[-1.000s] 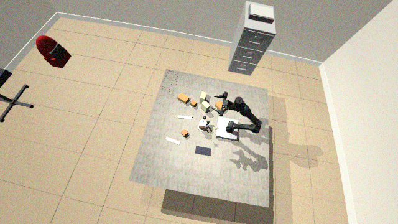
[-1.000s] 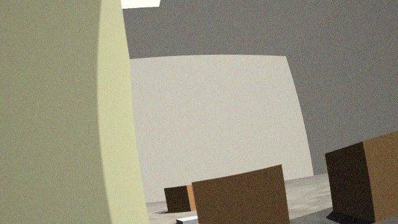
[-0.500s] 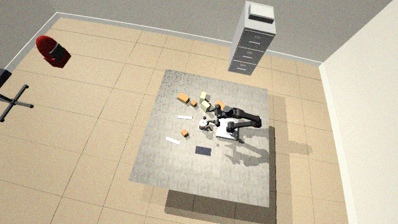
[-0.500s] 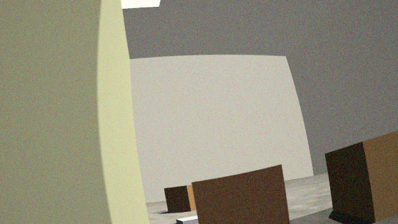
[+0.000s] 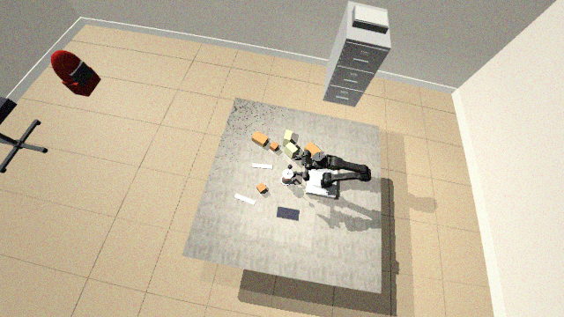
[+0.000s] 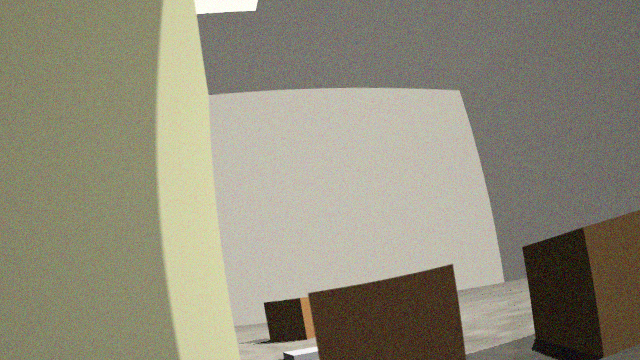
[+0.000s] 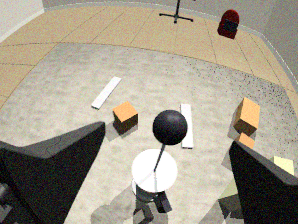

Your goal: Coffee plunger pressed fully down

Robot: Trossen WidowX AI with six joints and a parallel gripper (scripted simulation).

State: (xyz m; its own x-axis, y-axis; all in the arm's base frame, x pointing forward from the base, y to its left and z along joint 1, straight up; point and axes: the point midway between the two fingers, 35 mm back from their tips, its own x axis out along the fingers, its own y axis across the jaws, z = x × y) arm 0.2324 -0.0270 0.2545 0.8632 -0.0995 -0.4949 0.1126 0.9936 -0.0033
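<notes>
Right now the coffee press is 1 cm ahead of my gripper tip, 1 cm to the right of it and 16 cm below it. The rest, counted from my gripper tip: dark flat slab: 1 cm ahead, 24 cm to the left, 29 cm below.
</notes>
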